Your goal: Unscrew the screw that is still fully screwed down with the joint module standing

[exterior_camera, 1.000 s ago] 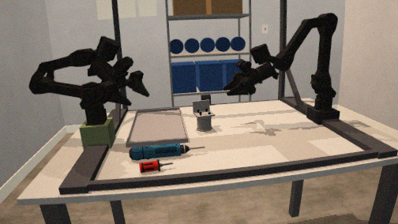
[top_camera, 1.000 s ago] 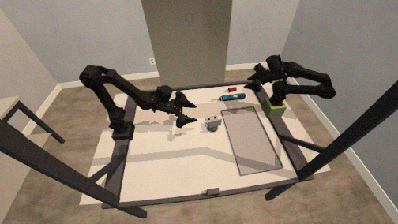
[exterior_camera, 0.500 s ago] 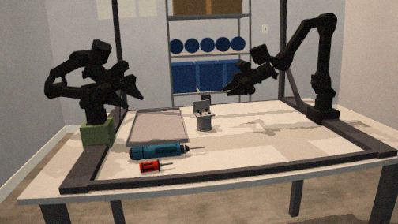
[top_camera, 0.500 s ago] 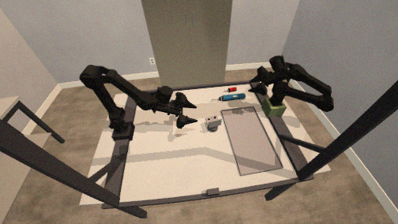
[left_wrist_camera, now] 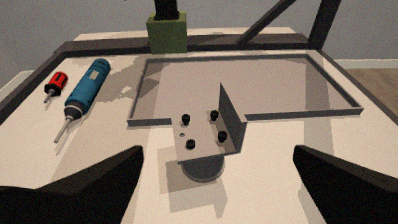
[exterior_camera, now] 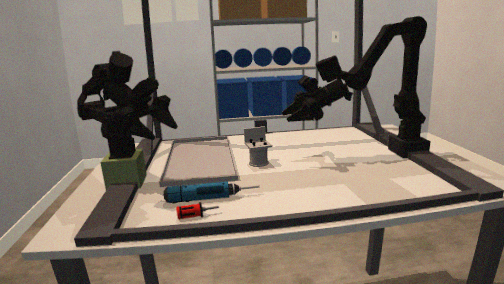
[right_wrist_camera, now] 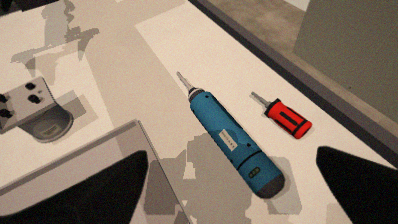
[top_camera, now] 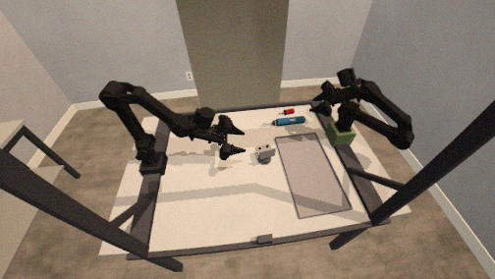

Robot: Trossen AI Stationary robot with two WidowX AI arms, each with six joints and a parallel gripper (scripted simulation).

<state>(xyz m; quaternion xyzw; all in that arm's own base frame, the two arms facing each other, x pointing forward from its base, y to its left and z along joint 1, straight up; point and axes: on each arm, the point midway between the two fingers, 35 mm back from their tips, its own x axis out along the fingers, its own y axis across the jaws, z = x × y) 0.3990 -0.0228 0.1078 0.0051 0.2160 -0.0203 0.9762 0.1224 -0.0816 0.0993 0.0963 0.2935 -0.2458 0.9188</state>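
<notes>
My left hand is 130 mm above the joint module and 120 mm to the left of it. From my left hand the other things lie so: red-handled hand screwdriver: 320 mm to the right, 290 mm ahead, 140 mm below; shallow grey tray: 300 mm to the right, 150 mm below, 100 mm behind; grey L-shaped bracket: 120 mm to the right, 90 mm below.
</notes>
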